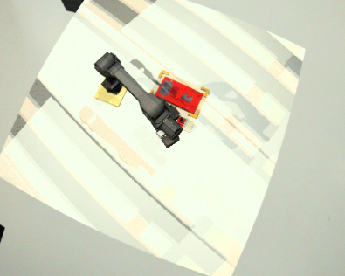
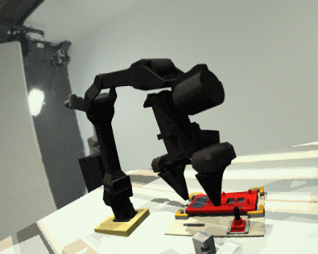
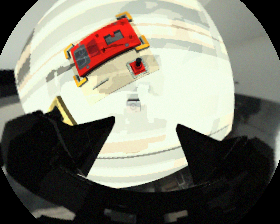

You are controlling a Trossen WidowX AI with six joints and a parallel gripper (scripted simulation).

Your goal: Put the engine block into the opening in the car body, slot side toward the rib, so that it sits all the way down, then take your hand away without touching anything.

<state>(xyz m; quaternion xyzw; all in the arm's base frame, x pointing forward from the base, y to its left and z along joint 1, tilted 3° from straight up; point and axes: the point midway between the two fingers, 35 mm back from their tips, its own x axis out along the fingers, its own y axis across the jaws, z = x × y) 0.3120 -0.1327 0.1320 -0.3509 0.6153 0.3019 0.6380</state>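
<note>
My gripper tip is now 1 cm past the engine block, 1 cm to the right of it and 11 cm above it. Also, from my gripper tip: black upright post: 5 cm ahead, 10 cm to the left, 10 cm below.
</note>
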